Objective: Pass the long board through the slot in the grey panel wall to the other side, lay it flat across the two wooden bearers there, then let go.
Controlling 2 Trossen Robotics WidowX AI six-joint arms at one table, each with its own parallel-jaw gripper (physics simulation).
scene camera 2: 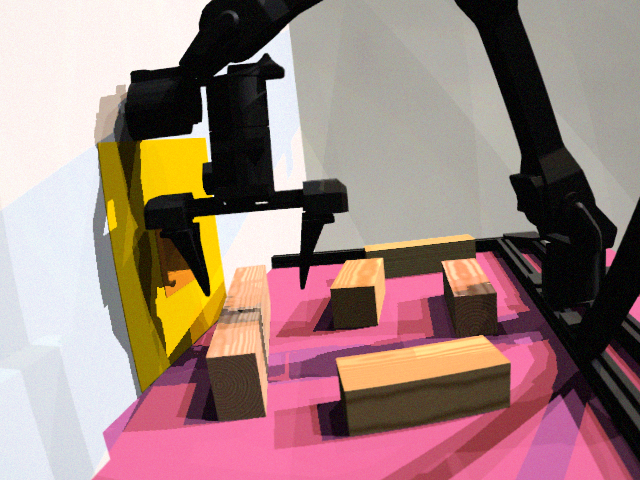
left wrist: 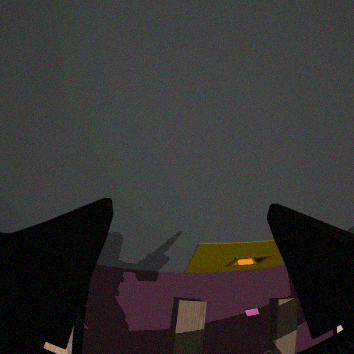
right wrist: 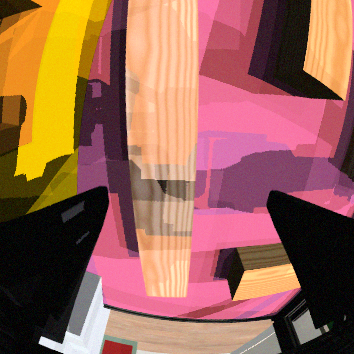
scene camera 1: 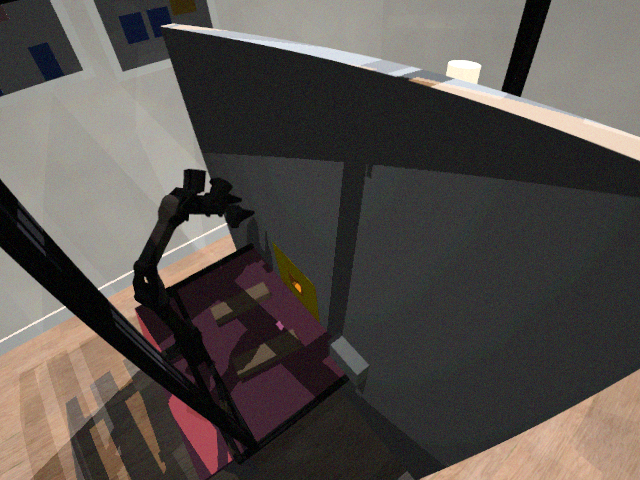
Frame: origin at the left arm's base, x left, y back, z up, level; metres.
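Seen in the pictures: left gripper, fingertip midpoint: [left wrist: 194, 210] [scene camera 1: 247, 206]; right gripper, fingertip midpoint: [scene camera 2: 254, 292] [right wrist: 191, 197]; left arm's base at its link origin: [scene camera 1: 196, 356]; right arm's base at its link origin: [scene camera 2: 575, 297].
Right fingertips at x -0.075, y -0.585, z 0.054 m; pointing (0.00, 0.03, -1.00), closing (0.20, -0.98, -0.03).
Pixels of each thing's top centre, then the offset from my right fingertips to it. "*": a spot on its surface instead. Level surfaces: height alone.
- long board at its top centre: [right wrist: 161, 108] [scene camera 2: 243, 298] dx +0.039, dy +0.026, dz -0.016 m
- slot at a spot on its surface: [left wrist: 245, 261] [scene camera 1: 298, 288] * dx +0.050, dy +0.148, dz +0.009 m
- grey block at a spot on its surface: [scene camera 1: 348, 356] * dx -0.278, dy +0.183, dz +0.027 m
- pink table at its surface level: dz -0.073 m
The long board [scene camera 2: 237, 335] [right wrist: 162, 125] lies on the pink table along the foot of the yellow slot plate [scene camera 2: 180, 155] [scene camera 1: 309, 291]. My right gripper [scene camera 2: 254, 291] [right wrist: 191, 197] is open and empty, pointing down above the board; in the right wrist view the board runs between its spread fingers. The slot [scene camera 1: 296, 286] [left wrist: 245, 261] shows orange inside, in the grey panel wall [scene camera 1: 465, 258] [left wrist: 175, 100]. Across the wall, two wooden bearers [scene camera 1: 261, 291] [scene camera 1: 263, 356] [left wrist: 191, 315] lie roughly parallel. My left gripper [scene camera 1: 247, 205] [left wrist: 194, 210] is open and empty, high near the wall.
In scene camera 2, several short wooden blocks [scene camera 2: 423, 372] [scene camera 2: 359, 294] [scene camera 2: 470, 294] [scene camera 2: 421, 258] lie right of the board. A grey block [scene camera 1: 348, 356] sticks out at the wall's foot in scene camera 1. Black rails edge the pink table [scene camera 1: 273, 392] [scene camera 2: 180, 449].
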